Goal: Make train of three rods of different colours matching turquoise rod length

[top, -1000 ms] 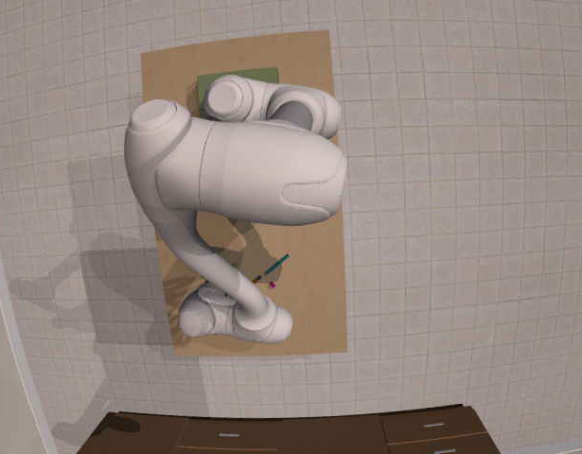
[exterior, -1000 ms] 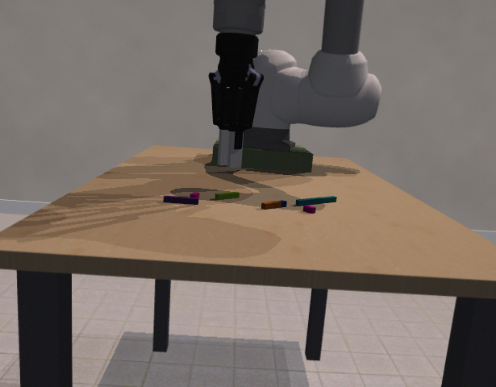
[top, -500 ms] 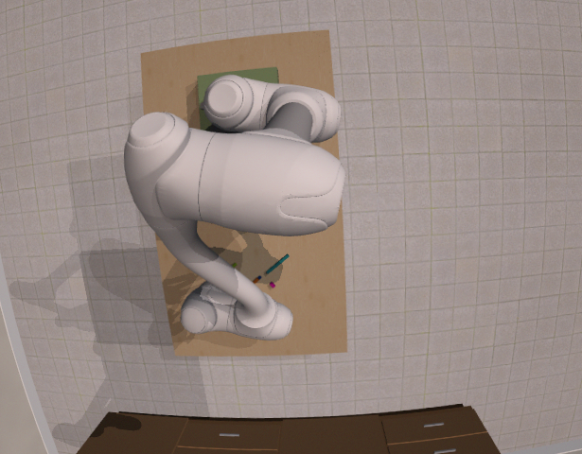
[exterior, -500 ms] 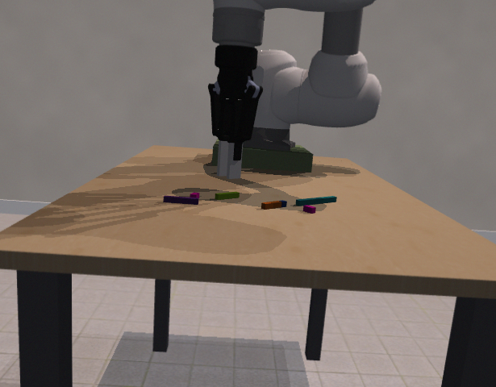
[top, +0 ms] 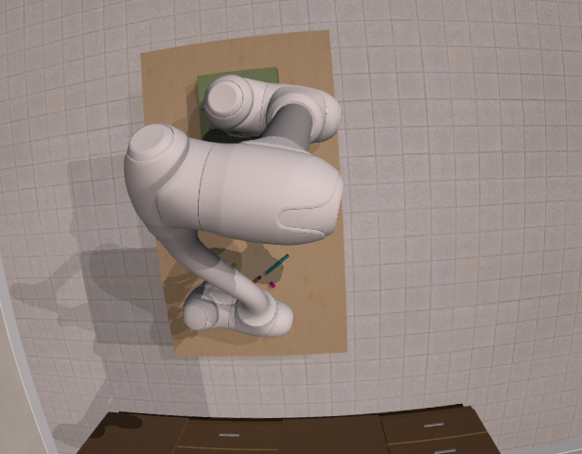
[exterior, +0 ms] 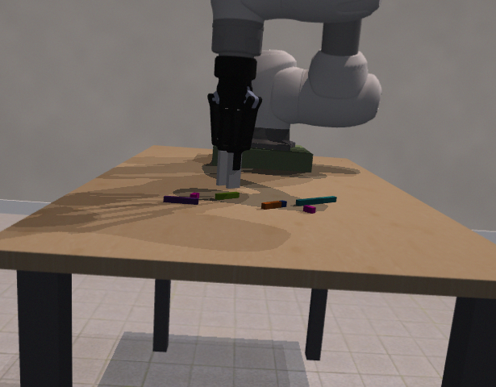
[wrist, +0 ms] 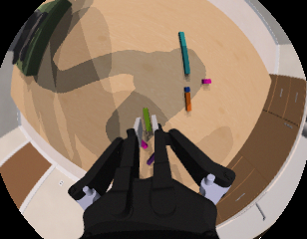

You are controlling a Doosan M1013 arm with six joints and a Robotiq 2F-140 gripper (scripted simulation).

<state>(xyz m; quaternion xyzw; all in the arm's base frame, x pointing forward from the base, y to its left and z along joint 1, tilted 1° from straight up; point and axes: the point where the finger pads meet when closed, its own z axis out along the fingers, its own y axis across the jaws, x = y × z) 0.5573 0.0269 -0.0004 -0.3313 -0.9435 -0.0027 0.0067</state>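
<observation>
The lime rod lies 50 mm below my hand. From my hand the other things lie so: orange rod 40 mm ahead, 90 mm to the left, 50 mm below; then blue rod 20 mm ahead, 110 mm to the left, 50 mm below; then purple rod 80 mm ahead, 60 mm to the right, 50 mm below.
</observation>
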